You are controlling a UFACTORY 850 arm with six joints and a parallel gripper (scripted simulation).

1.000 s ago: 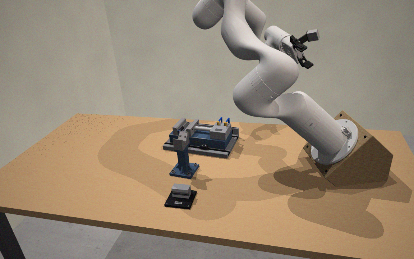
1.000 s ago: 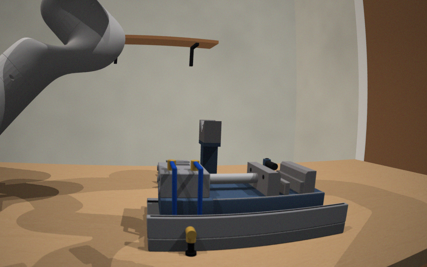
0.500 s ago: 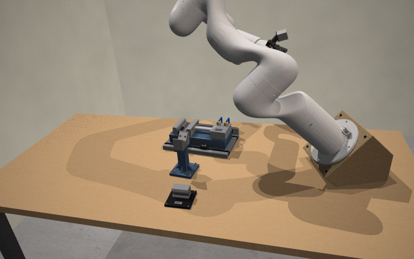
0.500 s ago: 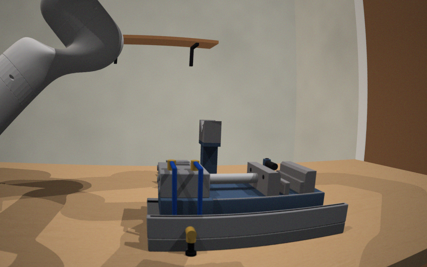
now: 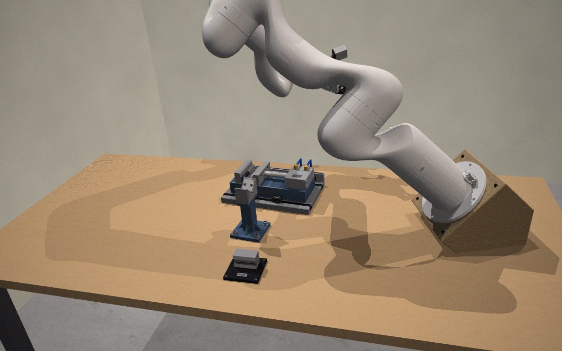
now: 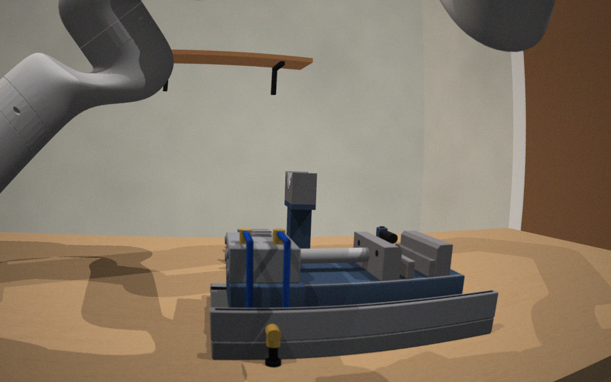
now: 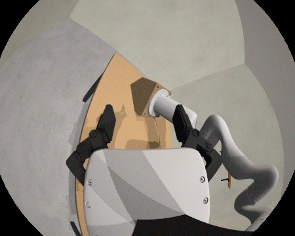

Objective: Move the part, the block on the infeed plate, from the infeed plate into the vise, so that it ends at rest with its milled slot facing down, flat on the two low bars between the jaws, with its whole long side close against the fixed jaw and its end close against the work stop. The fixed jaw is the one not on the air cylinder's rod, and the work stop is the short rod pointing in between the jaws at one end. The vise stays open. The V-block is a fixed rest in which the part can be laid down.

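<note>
Now: the part 30 mm ahead of my hand, 650 mm to the left of it and 280 mm below it. Round my hand: cylinder rod: 150 mm ahead, 290 mm to the left, 230 mm below; then air cylinder: 70 mm ahead, 270 mm to the left, 230 mm below; then grey rail: 180 mm ahead, 200 mm to the left, 270 mm below.
</note>
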